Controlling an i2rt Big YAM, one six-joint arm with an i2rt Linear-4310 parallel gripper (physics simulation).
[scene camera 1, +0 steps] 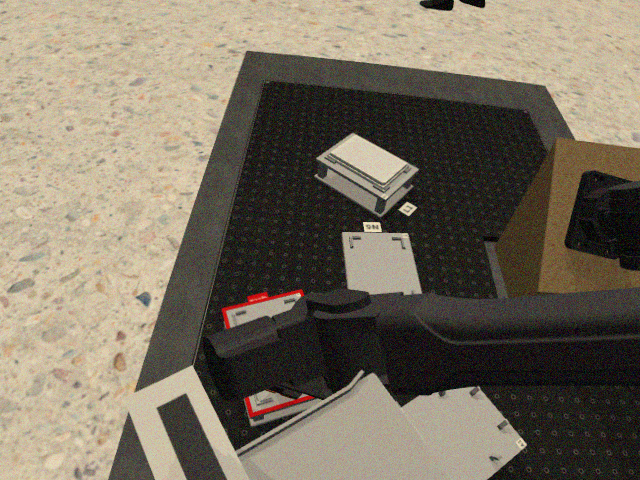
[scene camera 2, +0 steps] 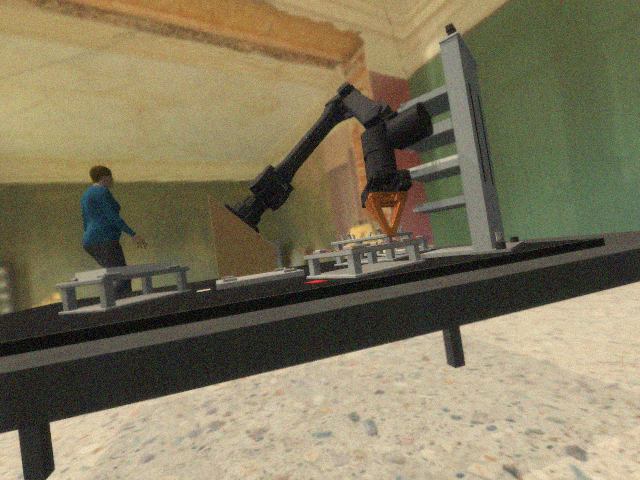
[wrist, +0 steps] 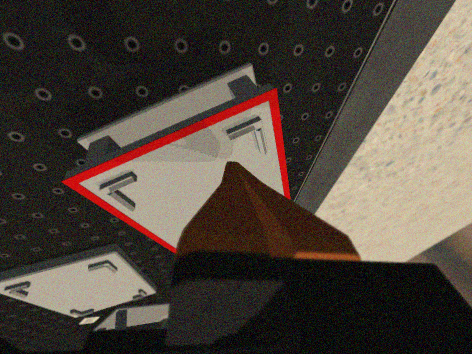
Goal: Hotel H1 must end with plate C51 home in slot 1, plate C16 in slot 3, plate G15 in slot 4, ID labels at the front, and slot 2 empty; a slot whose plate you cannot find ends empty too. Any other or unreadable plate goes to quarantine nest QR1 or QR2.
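Places are measured from the arm's base along level axes (x left, y back, z up), in millimetres.
Pixels of known places: gripper, fingertip midpoint: (scene camera 2: 391, 236) (wrist: 230, 170); arm's base, origin of the base link: (scene camera 1: 598, 215) (scene camera 2: 239, 222).
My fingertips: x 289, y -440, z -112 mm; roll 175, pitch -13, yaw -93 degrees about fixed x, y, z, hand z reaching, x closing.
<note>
Ahead of a thing's pixels: the offset from my fingertips to its top centre. "spot": to the spot under its first point.
My orange gripper (scene camera 2: 391, 235) (wrist: 230, 170) is shut and empty, fingertips together above a red-edged raised nest @(dx -55, dy -4, dz -5 mm) (wrist: 160, 190). This nest has corner brackets and no plate that I can see; its label is unreadable. Red-edged parts @(spot: dx -108, dy -36, dz -11 mm) (scene camera 1: 263, 310) show on both sides of the arm in scene camera 1. A pale plate @(dx -462, dy +91, dz +13 mm) (scene camera 1: 368, 157) (scene camera 2: 105, 271) lies on a raised nest @(spot: dx -430, dy +52, dz -46 mm) (scene camera 1: 343, 188) (scene camera 2: 147, 299) near the far end; its ID is not readable. The hotel (scene camera 1: 330, 439) (scene camera 2: 467, 139) is a grey tower with several shelves; I cannot tell which slots hold plates.
A low grey nest @(dx -240, dy +135, dz -33 mm) (scene camera 1: 379, 258) (scene camera 2: 258, 279) with corner brackets lies between the arm and the raised nest. Another grey bracketed nest @(dx +41, dy +219, dz +25 mm) (scene camera 1: 465, 434) stands beside the hotel. The brown wedge base (scene camera 1: 568, 268) (scene camera 2: 235, 242) carries the arm. The dark table rim @(spot: dx -339, dy -206, dz -64 mm) (scene camera 1: 201, 206) runs along the left.
</note>
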